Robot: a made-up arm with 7 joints. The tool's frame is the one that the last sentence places.
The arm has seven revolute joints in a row. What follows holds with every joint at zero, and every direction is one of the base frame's.
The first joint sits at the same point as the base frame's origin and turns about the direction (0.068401, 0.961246, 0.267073), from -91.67 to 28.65 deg.
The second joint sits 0.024 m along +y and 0.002 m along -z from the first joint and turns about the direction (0.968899, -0.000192, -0.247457), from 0 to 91.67 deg.
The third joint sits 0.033 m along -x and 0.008 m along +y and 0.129 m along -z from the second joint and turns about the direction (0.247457, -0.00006, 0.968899), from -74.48 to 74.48 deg.
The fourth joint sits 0.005 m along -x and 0.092 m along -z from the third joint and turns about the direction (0.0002, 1, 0.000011), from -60 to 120 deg.
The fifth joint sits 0.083 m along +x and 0.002 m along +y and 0.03 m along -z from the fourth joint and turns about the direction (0.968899, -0.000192, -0.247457), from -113 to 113 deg.
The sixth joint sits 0.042 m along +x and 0.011 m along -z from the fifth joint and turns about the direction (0.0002, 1, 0.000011), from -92.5 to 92.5 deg.
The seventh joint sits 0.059 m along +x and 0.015 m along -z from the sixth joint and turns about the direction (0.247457, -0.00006, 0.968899), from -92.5 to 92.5 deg.
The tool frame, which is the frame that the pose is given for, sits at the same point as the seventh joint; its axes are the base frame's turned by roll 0, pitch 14.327 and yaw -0.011 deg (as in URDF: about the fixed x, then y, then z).
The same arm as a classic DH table. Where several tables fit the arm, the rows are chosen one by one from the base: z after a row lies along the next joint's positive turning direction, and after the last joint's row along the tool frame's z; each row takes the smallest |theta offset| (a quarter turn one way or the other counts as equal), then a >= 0, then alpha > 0; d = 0 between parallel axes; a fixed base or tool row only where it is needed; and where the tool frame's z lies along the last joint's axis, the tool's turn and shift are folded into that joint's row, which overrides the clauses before.
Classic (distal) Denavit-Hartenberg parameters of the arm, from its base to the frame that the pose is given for. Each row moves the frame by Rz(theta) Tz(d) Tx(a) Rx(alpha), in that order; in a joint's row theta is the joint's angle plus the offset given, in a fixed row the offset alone. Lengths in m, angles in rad.
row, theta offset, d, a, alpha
base (fixed), -0.071, 0, 0, -1.3004
joint 1, -1.3111, 0.0225, -0.0085, -1.5708
joint 2, 1.2915, 0.0004, -0.008, 1.5708
joint 3, 1.5708, -0.2235, 0.0179, -1.5708
joint 4, 1.5708, 0.002, 0.0085, 1.5708
joint 5, 0, 0.1313, 0.0003, -1.5708
joint 6, -1.5708, 0, 0.0609, 1.5708
joint 7, 0, 0.0001, 0, 0
Joint limits (rad, base to tool): -1.5999..0.5 0..1.5999 -1.2999..1.2999 -1.0472..2.0944 -1.9722..1.9722 -1.6144..1.6144 -1.6144..1.6144

